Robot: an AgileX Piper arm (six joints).
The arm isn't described. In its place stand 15 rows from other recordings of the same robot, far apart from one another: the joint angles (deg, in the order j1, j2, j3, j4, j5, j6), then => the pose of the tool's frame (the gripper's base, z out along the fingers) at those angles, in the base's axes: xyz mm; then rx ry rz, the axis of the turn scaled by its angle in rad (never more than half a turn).
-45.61, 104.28, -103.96, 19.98, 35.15, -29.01 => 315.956 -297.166 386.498 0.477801 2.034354 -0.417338
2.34, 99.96, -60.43, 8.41, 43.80, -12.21 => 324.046 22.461 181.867 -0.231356 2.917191 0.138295
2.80, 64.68, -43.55, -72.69, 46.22, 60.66 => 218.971 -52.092 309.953 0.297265 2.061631 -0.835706
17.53, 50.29, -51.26, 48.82, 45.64, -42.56 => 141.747 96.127 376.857 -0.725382 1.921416 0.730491
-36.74, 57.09, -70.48, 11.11, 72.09, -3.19 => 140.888 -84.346 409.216 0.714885 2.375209 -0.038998
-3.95, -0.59, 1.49, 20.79, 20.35, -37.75 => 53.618 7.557 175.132 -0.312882 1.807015 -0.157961
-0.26, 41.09, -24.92, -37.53, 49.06, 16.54 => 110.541 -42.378 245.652 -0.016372 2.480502 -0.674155
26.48, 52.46, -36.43, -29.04, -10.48, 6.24 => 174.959 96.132 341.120 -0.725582 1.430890 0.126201
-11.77, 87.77, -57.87, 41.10, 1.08, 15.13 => 339.220 -69.530 281.557 1.143132 1.709239 0.500518
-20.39, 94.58, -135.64, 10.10, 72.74, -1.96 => 286.101 -90.085 557.288 0.272633 2.006874 -0.042219
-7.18, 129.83, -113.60, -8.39, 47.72, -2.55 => 502.628 -73.220 210.593 0.016004 2.603835 -0.237556
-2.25, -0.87, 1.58, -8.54, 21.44, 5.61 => 52.140 -6.992 171.517 0.035985 1.866957 -0.106132
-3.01, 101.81, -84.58, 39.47, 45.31, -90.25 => 398.885 20.207 297.504 -1.284670 1.939183 0.032016
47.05, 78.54, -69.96, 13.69, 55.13, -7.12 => 178.367 217.543 338.062 -1.111328 2.412395 0.547329
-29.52, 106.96, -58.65, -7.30, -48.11, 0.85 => 358.535 -193.123 233.048 0.256126 1.482538 -0.401580
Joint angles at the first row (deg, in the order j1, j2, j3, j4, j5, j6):
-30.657 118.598 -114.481 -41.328 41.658 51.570
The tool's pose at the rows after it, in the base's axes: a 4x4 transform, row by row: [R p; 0 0 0 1], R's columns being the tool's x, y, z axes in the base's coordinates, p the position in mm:
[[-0.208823 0.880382 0.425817 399.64], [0.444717 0.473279 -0.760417 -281.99], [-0.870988 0.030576 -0.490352 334.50], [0 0 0 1]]
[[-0.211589 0.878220 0.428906 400.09], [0.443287 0.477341 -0.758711 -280.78], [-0.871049 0.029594 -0.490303 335.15], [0 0 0 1]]
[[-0.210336 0.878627 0.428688 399.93], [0.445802 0.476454 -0.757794 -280.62], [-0.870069 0.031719 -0.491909 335.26], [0 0 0 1]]
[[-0.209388 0.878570 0.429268 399.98], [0.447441 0.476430 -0.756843 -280.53], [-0.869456 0.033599 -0.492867 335.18], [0 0 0 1]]
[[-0.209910 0.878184 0.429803 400.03], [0.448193 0.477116 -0.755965 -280.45], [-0.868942 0.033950 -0.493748 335.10], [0 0 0 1]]
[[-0.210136 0.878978 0.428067 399.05], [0.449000 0.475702 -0.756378 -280.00], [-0.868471 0.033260 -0.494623 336.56], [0 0 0 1]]
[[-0.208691 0.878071 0.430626 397.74], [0.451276 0.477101 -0.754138 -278.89], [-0.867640 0.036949 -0.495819 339.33], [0 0 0 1]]
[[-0.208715 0.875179 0.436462 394.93], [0.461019 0.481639 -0.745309 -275.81], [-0.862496 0.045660 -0.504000 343.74], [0 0 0 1]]
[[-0.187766 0.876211 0.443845 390.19], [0.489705 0.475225 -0.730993 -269.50], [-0.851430 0.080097 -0.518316 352.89], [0 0 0 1]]
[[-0.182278 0.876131 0.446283 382.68], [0.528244 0.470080 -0.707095 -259.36], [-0.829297 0.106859 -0.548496 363.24], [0 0 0 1]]
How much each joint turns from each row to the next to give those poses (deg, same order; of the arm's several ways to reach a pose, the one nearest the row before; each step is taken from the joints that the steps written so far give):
0.132 -0.114 0.002 0.248 0.232 -0.633
0.136 -0.087 -0.003 0.145 0.002 -0.259
0.000 -0.036 0.001 0.159 0.085 0.000
0.000 -0.001 0.000 0.126 0.001 -0.001
0.000 0.001 0.000 0.116 0.000 -0.091
0.001 -0.213 0.002 0.117 0.272 -0.166
0.000 -0.394 -0.003 0.558 0.215 -0.448
0.038 -0.914 0.331 1.495 0.452 -1.051
0.225 -1.530 0.102 2.485 1.406 -0.400
0.437 -2.242 0.582 3.302 2.593 -1.305

